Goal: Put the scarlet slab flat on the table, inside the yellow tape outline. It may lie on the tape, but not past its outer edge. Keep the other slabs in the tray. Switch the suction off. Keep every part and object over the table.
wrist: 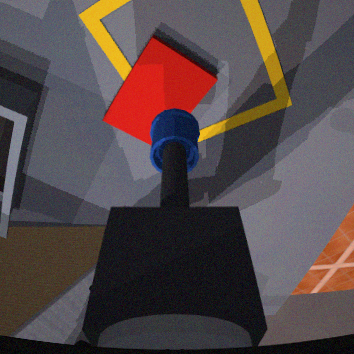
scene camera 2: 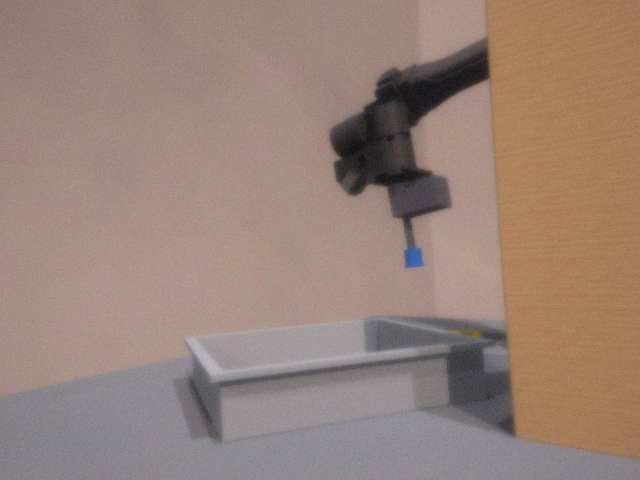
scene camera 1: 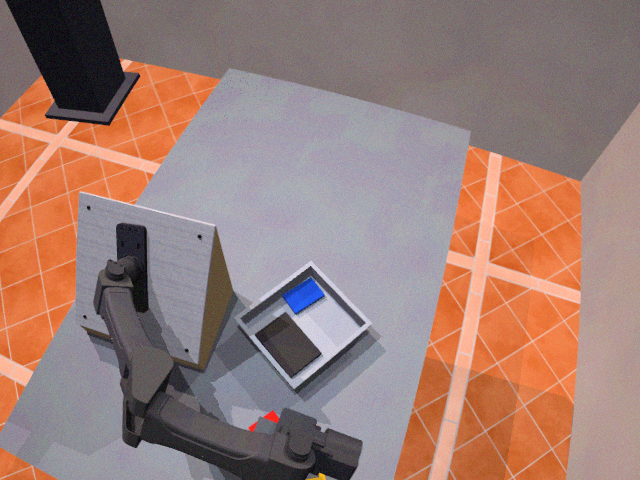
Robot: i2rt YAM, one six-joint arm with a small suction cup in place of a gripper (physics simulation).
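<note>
The scarlet slab lies flat on the table across the left side of the yellow tape outline. In the wrist view its left corner reaches past the tape's outer edge, and it covers part of the tape near one corner. The arm hides most of it in scene camera 1. My suction cup is open, with nothing on it, and hangs above the table, over the slab's near end in the wrist view. A blue slab and a dark brown slab lie in the tray.
The arm's wedge-shaped mounting stand stands beside the tray. The table's right edge borders the orange tiled floor. A black pillar stands behind the table at the left.
</note>
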